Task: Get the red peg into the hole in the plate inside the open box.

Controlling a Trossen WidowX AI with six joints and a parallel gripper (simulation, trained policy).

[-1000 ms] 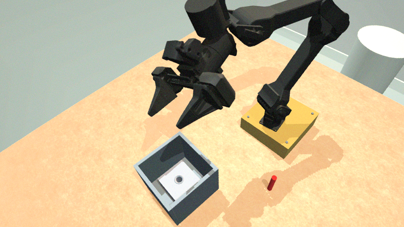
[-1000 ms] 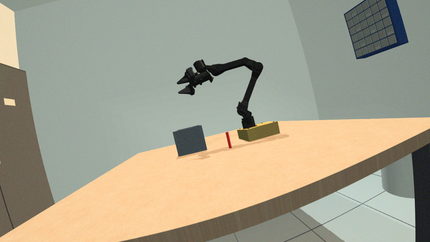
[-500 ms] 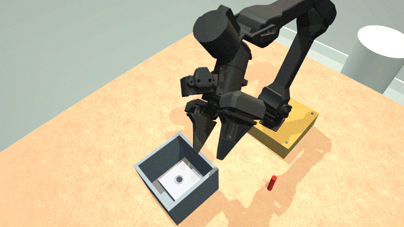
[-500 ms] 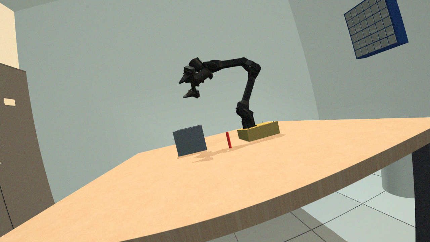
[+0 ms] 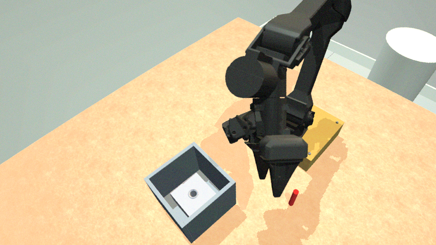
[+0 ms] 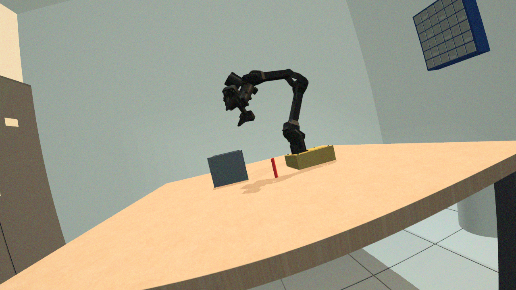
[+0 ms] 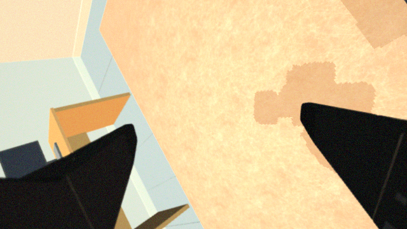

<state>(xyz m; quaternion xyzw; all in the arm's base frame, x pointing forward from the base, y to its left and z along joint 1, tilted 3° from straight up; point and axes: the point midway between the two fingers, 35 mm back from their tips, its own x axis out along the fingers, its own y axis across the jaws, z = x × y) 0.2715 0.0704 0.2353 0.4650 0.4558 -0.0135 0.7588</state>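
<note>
The red peg is 120 mm behind my gripper tip, 30 mm to the left of it and 230 mm below it.
</note>
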